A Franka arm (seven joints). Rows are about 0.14 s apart.
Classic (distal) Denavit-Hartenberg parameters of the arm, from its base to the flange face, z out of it. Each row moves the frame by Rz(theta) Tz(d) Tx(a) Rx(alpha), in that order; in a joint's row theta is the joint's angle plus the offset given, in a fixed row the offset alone. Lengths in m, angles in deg.
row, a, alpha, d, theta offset
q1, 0, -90, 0.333, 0
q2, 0, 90, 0, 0
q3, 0.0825, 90, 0.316, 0
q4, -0.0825, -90, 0, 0
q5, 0, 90, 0.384, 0
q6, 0.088, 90, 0, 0
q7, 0, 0, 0.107, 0
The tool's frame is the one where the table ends.
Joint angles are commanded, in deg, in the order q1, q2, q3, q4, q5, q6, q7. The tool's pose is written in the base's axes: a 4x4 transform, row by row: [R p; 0 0 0 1], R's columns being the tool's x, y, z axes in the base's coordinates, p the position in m. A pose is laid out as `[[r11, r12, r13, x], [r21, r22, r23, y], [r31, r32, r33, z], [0, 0, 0, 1]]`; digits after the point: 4 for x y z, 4 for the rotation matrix.
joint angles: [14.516 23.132 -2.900 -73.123 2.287 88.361 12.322]
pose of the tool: [[0.9904, -0.0105, -0.1380, 0.6473], [-0.0118, -0.9999, -0.0083, 0.1439], [-0.1379, 0.0099, -0.9904, 0.5136], [0, 0, 0, 1]]
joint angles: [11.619 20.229 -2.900 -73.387 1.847 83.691 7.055]
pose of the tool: [[0.9846, 0.0320, -0.1721, 0.6344], [0.0304, -0.9995, -0.0120, 0.1067], [-0.1724, 0.0065, -0.9850, 0.5388], [0, 0, 0, 1]]
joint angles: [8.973 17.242 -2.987 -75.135 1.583 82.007 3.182]
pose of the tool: [[0.9824, 0.0510, -0.1799, 0.6225], [0.0506, -0.9987, -0.0071, 0.0735], [-0.1800, -0.0022, -0.9837, 0.5560], [0, 0, 0, 1]]
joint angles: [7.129 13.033 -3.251 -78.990 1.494 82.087 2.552]
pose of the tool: [[0.9847, 0.0244, -0.1727, 0.6046], [0.0250, -0.9997, 0.0013, 0.0480], [-0.1726, -0.0056, -0.9850, 0.5708], [0, 0, 0, 1]]
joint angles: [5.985 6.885 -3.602 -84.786 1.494 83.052 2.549]
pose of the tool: [[0.9886, -0.0027, -0.1503, 0.5762], [-0.0009, -0.9999, 0.0121, 0.0292], [-0.1503, -0.0119, -0.9886, 0.5893], [0, 0, 0, 1]]
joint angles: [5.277 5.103 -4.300 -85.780 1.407 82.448 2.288]
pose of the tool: [[0.9889, -0.0225, -0.1467, 0.5666], [-0.0205, -0.9997, 0.0152, 0.0145], [-0.1470, -0.0120, -0.9891, 0.5984], [0, 0, 0, 1]]
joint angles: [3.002 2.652 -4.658 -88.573 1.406 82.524 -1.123]
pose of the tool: [[0.9886, -0.0100, -0.1505, 0.5534], [-0.0063, -0.9997, 0.0250, -0.0121], [-0.1507, -0.0237, -0.9883, 0.6001], [0, 0, 0, 1]]
